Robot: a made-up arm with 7 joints.
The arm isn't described. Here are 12 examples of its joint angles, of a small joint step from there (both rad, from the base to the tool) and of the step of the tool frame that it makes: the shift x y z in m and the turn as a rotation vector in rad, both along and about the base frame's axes.
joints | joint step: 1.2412 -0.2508 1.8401 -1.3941 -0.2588 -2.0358 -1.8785 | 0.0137 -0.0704 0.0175 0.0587 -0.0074 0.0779 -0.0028
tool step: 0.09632 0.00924 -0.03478 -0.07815 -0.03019 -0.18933
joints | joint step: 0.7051 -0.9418 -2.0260 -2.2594 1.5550 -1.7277 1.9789 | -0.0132 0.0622 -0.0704 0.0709 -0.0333 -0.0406 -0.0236
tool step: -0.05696 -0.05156 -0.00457 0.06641 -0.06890 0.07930
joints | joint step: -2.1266 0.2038 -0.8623 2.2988 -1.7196 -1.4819 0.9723 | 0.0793 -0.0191 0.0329 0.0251 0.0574 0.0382 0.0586
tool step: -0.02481 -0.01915 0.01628 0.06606 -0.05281 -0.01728
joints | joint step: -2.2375 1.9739 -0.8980 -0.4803 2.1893 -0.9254 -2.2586 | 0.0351 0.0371 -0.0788 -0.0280 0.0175 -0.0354 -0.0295
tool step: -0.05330 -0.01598 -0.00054 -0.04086 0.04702 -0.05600
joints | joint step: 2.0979 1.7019 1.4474 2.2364 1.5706 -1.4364 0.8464 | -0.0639 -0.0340 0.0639 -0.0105 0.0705 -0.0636 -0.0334
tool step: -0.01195 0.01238 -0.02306 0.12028 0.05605 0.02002
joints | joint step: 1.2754 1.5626 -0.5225 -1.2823 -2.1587 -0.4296 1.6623 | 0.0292 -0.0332 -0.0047 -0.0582 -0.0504 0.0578 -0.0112
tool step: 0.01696 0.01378 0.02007 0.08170 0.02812 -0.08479
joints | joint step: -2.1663 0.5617 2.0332 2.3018 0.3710 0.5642 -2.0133 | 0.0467 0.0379 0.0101 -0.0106 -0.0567 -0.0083 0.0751
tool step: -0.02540 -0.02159 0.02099 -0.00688 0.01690 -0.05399
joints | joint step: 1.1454 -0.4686 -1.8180 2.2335 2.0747 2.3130 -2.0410 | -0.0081 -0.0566 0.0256 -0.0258 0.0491 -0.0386 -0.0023
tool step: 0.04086 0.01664 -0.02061 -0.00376 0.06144 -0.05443
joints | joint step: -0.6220 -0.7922 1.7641 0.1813 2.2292 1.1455 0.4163 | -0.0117 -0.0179 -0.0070 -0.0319 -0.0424 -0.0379 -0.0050
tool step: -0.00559 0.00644 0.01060 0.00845 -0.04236 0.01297
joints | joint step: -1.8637 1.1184 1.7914 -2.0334 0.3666 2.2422 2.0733 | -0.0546 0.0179 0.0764 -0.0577 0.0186 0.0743 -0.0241
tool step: 0.03329 -0.02249 -0.00187 -0.01567 -0.01278 -0.01788
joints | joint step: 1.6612 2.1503 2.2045 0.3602 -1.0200 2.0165 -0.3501 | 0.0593 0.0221 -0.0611 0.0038 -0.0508 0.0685 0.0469
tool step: 0.00436 0.01549 -0.01708 -0.03942 0.06468 0.02045
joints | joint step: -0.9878 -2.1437 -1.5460 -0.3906 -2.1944 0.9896 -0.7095 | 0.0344 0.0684 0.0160 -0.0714 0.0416 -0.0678 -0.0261
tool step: -0.03597 0.01205 -0.01151 -0.02701 0.03342 -0.04607
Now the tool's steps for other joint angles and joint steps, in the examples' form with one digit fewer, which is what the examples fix.
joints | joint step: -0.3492 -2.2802 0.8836 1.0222 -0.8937 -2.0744 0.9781 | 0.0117 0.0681 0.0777 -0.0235 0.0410 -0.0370 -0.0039
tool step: 0.0040 -0.0174 -0.0251 0.1115 0.0249 -0.0862
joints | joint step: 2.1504 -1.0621 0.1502 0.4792 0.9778 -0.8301 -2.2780 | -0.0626 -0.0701 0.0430 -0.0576 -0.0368 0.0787 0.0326
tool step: -0.0592 -0.0797 -0.1260 -0.0360 0.1706 -0.1212
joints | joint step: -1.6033 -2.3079 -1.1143 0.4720 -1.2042 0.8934 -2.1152 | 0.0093 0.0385 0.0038 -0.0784 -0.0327 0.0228 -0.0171
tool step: -0.0004 -0.0181 -0.0194 -0.0073 -0.0165 0.0571
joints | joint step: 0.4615 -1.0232 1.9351 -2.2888 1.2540 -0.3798 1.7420 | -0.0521 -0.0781 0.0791 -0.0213 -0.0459 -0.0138 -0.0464
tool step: -0.0740 -0.0192 0.0481 -0.1015 0.1334 -0.0356
